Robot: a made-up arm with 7 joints.
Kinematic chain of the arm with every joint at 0, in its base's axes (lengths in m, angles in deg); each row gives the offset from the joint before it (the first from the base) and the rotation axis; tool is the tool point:
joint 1: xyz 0 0 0.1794 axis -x
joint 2: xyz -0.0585 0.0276 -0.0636 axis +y
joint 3: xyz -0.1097 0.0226 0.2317 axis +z
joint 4: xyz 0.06 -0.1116 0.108 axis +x
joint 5: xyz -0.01 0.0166 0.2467 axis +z
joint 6: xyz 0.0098 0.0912 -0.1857 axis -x
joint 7: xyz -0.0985 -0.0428 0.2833 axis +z
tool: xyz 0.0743 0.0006 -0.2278
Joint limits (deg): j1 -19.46..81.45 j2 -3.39..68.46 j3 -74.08..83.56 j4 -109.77..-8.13 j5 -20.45..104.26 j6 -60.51..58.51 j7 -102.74..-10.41
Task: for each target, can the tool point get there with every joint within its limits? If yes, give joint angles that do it. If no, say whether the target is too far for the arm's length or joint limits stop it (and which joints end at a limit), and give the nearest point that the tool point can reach.
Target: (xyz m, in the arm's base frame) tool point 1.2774 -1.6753 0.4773
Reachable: no: too far | nearest point 0.3937 -0.2156 0.3832 | short by 1.709 m
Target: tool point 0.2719 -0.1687 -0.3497
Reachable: no: joint limits stop it (at a limit: joint 1, joint 2, joint 3, joint 4, joint 5, joint 7) | nearest point 0.3106 0.0072 0.0486 | short by 0.437 m
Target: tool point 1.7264 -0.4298 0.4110
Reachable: no: too far | nearest point 0.4535 -0.1102 0.2769 | short by 1.319 m
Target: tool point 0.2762 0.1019 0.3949
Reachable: yes | joints 21.63 41.47 52.53 -23.60 79.88 -15.16 -90.66
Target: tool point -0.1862 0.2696 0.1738
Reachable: yes | joints 70.60 4.36 26.25 -94.04 32.40 38.60 -62.69
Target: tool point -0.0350 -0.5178 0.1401
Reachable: no: joint limits stop it (at a limit: joint 1, joint 4, joint 5, joint 6, joint 7) | nearest point -0.0175 -0.2472 0.3933 | short by 0.371 m
